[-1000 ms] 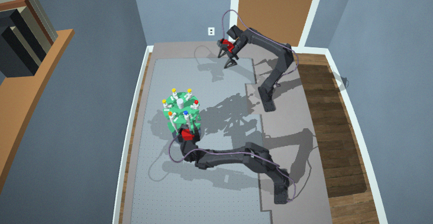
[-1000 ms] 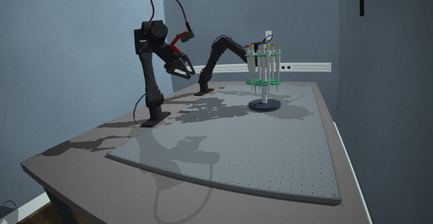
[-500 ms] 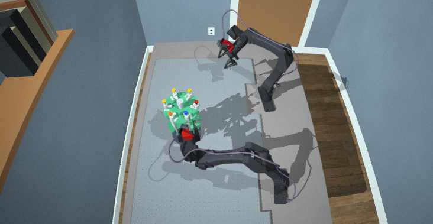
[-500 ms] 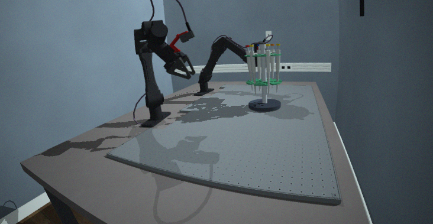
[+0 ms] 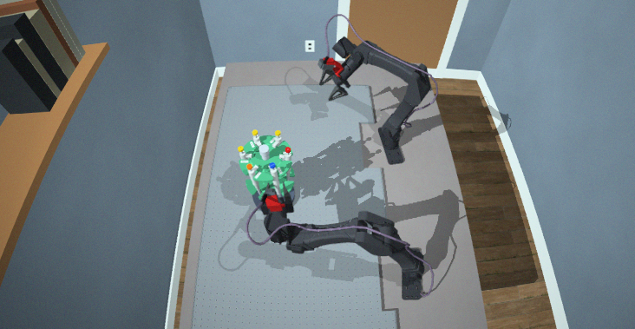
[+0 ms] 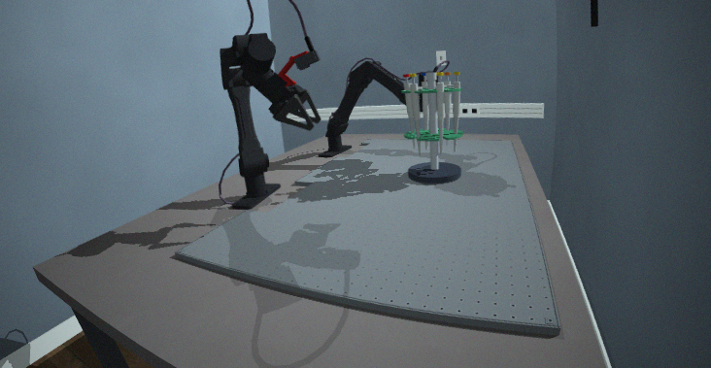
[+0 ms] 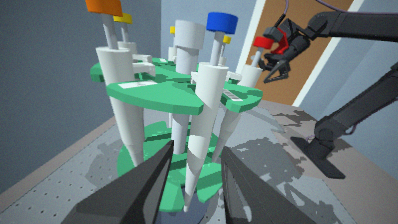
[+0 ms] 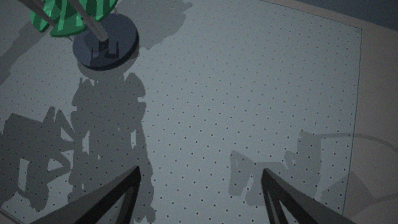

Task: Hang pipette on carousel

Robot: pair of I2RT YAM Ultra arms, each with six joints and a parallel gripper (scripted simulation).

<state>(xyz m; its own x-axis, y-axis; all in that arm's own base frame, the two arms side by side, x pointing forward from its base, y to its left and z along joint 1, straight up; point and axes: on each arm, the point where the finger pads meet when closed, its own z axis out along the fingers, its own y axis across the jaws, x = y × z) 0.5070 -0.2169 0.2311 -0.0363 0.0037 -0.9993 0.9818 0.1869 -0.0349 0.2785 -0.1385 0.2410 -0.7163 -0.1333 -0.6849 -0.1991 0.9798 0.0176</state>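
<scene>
My left hand is 10 mm short of the white hand pipette, 30 mm to the left of it and 10 mm above it.
</scene>
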